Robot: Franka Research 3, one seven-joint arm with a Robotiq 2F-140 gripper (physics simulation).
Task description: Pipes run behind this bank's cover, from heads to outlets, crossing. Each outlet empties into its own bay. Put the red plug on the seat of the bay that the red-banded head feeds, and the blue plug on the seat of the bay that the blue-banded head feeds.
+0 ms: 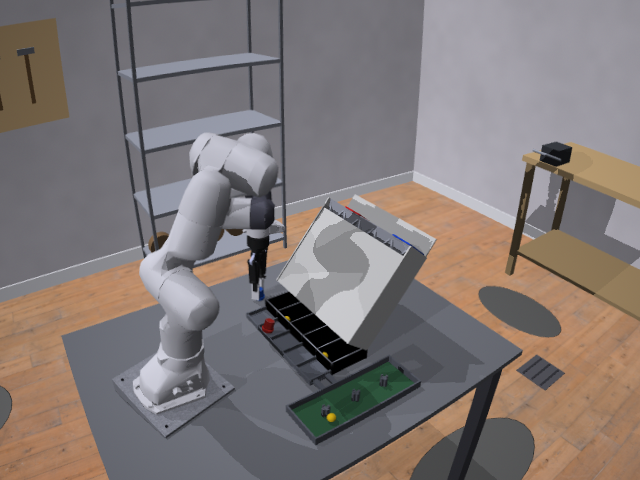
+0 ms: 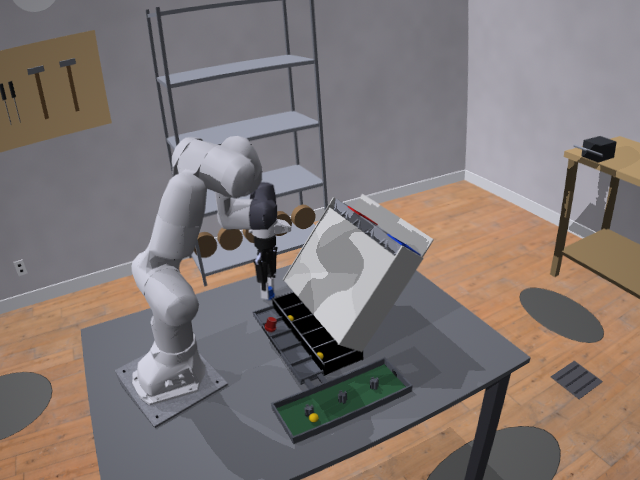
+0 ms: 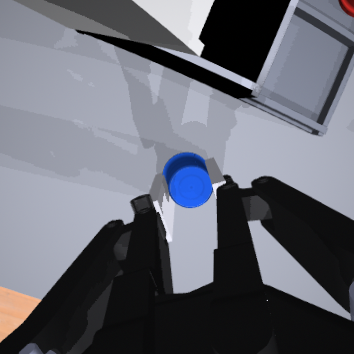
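Note:
The blue plug (image 1: 261,293) (image 2: 270,292) (image 3: 191,186) stands upright between the fingertips of my gripper (image 1: 257,295) (image 2: 267,294) (image 3: 188,180), which is shut on it, beyond the far left end of the bank. The red plug (image 1: 268,325) (image 2: 270,324) (image 3: 348,5) stands in the row of seat bays (image 1: 311,382) (image 2: 302,382) in front of the outlets, in the second bay from the far left end. The bank's slanted cover (image 1: 330,258) (image 2: 330,258) hides the pipes. A red band (image 1: 354,211) (image 2: 361,213) and a blue band (image 1: 408,243) (image 2: 403,243) show at its top.
Yellow balls (image 1: 324,355) (image 2: 290,318) lie in two of the black outlet bays. A green tray (image 1: 369,390) (image 2: 356,392) with dark pegs and a yellow ball (image 1: 331,417) (image 2: 313,417) lies at the near end of the bank. A shelf unit (image 1: 283,155) (image 2: 317,134) stands behind the table.

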